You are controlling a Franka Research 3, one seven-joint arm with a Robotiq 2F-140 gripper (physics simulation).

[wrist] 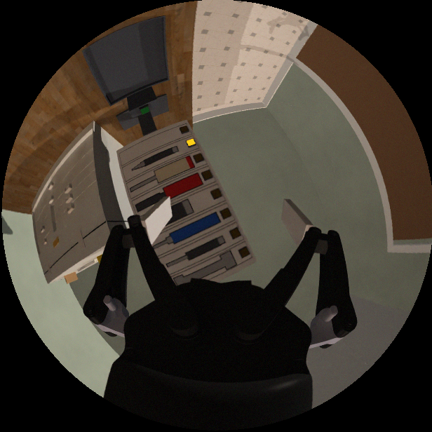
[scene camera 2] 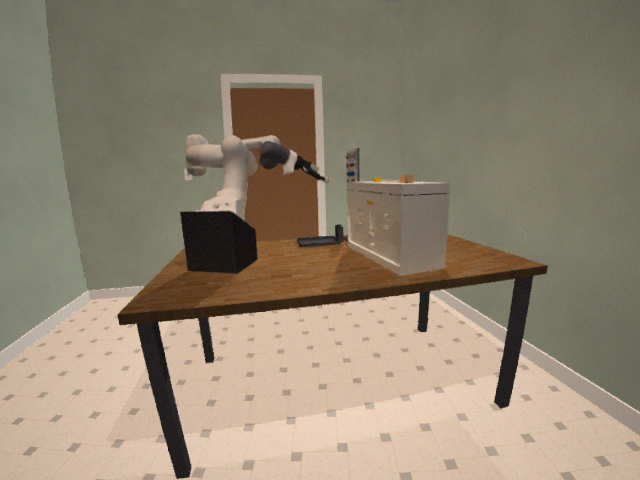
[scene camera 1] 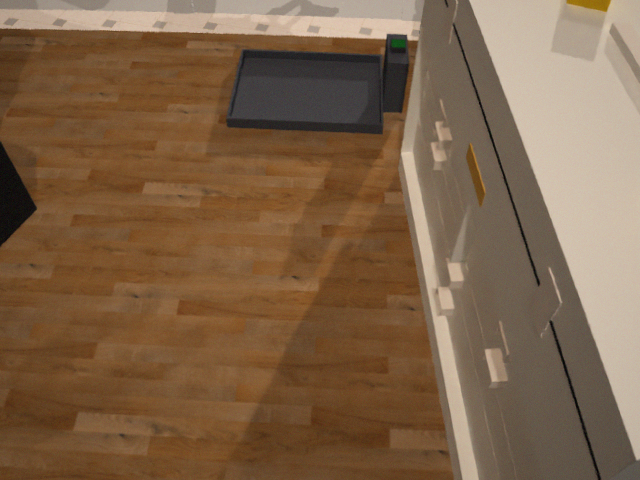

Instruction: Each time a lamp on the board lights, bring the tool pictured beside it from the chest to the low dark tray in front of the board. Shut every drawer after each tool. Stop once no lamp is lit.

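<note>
The grey board [scene camera 2: 353,155] [wrist: 150,142] stands behind the chest, with pictured tools and a column of lamps. One lamp [wrist: 191,142] glows yellow, second from the top, in line with a slim dark pointed tool picture [wrist: 157,158]. The other visible lamps are dark. The white chest [scene camera 1: 516,361] [scene camera 2: 423,227] [wrist: 70,165] shows its drawer fronts looking flush. The low dark tray [scene camera 1: 305,93] [scene camera 2: 315,241] [wrist: 132,57] shows a bare floor. My gripper [scene camera 2: 325,179] [wrist: 226,207] is open and empty, raised in the air and facing the board.
A dark post [scene camera 1: 394,82] [scene camera 2: 339,233] with a green top stands between tray and chest. A yellow block [scene camera 1: 589,4] [scene camera 2: 377,179] and an orange-brown block [scene camera 2: 406,178] [wrist: 71,277] lie on the chest top. An orange plate [scene camera 1: 476,175] [wrist: 56,242] marks the chest front.
</note>
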